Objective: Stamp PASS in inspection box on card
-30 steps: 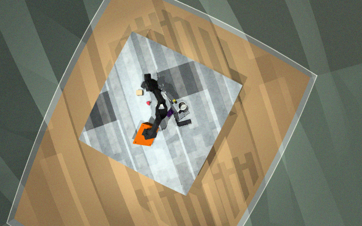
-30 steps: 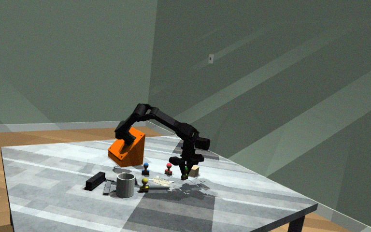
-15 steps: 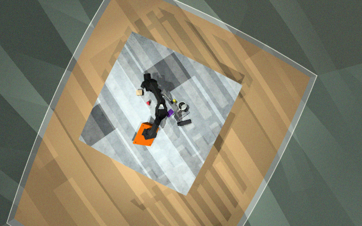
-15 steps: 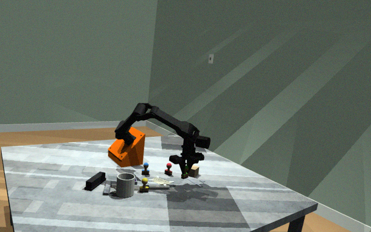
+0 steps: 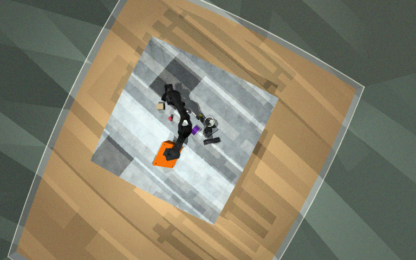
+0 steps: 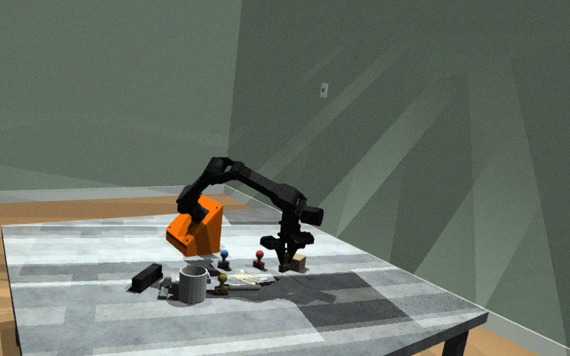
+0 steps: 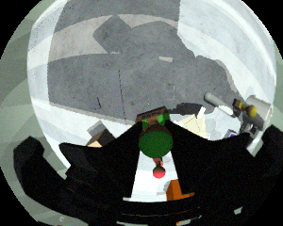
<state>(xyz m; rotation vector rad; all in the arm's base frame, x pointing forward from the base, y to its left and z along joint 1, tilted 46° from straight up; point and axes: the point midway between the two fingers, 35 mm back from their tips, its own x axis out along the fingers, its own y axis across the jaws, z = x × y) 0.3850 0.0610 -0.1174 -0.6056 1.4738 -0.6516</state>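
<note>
The dark purple ink pad lies 240 mm to the right of my gripper tip, 140 mm behind it and 60 mm below it. From my gripper tip the other things lie so: green-knobbed stamp (right at my gripper tip); cream card (100 mm to the right, 70 mm below, 70 mm behind); red-knobbed stamp (130 mm behind, 40 mm below, 10 mm to the right).
</note>
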